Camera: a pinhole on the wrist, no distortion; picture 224 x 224 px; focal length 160.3 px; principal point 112.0 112.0 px. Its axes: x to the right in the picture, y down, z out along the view. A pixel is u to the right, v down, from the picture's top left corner.
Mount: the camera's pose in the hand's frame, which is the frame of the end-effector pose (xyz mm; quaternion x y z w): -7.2 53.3 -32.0 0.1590 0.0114 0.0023 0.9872
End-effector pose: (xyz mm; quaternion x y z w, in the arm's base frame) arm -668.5 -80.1 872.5 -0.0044 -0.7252 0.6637 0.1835
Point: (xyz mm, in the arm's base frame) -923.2 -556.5 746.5
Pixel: 137 188
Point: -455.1 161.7 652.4
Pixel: behind the camera
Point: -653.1 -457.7 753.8
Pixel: 51 171
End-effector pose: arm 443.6 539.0 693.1 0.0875 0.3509 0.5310 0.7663
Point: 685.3 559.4 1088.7
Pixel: 72 156
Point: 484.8 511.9 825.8
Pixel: 36 133
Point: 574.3 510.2 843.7
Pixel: 67 102
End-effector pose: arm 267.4 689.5 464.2 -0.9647 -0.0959 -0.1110 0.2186
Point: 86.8 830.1 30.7
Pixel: 12 148
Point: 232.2 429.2 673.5
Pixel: behind the camera
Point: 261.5 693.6 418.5
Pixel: 89 82
